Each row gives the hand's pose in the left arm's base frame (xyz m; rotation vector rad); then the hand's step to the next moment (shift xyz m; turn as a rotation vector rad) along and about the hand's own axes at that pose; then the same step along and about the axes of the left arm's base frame.
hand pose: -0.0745 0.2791 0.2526 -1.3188 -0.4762 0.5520
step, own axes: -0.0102 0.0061 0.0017 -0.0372 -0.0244 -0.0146
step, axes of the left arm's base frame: -0.0097 -0.0041 -0.0058 -0.0175 -0.0382 0.0206
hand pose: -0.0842 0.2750 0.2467 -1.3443 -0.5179 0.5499
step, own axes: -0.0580 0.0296 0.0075 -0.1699 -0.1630 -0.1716
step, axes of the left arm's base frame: -0.0514 -0.0274 -0.0301 -0.0091 -0.2610 0.1291
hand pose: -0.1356 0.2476 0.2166 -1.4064 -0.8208 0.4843
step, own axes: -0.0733 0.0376 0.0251 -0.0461 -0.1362 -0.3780
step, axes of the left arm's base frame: -0.0597 -0.0320 -0.0532 0.2291 -0.3039 0.1368
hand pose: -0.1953 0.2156 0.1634 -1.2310 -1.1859 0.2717
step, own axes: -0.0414 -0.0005 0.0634 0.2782 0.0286 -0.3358
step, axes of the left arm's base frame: -0.0690 0.0066 -0.0305 0.4012 0.0174 0.1724
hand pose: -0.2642 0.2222 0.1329 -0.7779 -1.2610 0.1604
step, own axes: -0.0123 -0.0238 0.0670 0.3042 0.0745 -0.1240
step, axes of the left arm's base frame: -0.0712 0.0053 0.0107 0.2339 0.1571 0.1846
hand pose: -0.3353 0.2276 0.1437 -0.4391 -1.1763 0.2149
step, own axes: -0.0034 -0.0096 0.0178 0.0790 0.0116 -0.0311
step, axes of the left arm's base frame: -0.0183 -0.0060 0.0069 0.0592 0.0341 0.0517
